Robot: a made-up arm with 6 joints.
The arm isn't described. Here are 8 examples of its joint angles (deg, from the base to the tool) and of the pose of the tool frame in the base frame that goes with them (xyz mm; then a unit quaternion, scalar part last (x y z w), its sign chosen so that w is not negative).
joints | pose
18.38 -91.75 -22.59 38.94 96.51 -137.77 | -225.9 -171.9 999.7 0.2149 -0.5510 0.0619 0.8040
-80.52 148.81 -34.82 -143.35 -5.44 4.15 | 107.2 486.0 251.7 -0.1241 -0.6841 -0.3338 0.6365
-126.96 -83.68 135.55 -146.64 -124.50 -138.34 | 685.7 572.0 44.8 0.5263 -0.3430 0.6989 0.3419
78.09 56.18 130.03 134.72 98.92 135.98 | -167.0 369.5 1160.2 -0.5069 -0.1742 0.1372 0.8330
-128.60 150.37 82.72 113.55 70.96 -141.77 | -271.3 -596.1 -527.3 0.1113 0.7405 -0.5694 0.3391
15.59 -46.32 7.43 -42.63 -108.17 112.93 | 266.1 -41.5 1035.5 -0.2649 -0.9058 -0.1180 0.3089
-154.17 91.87 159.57 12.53 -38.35 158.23 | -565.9 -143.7 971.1 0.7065 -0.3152 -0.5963 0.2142
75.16 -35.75 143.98 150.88 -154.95 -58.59 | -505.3 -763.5 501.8 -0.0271 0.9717 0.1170 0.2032
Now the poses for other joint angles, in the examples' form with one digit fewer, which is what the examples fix.
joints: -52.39 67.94 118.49 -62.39 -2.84 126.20
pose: 437 -758 879 0.478 0.314 0.656 0.493
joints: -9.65 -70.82 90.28 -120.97 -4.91 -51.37
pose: -866 276 849 0.139 -0.415 0.211 0.874
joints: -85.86 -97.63 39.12 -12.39 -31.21 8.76
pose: -270 775 753 0.038 0.514 0.726 0.455
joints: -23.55 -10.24 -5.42 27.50 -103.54 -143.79
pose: 473 -367 821 -0.096 -0.792 0.518 0.309
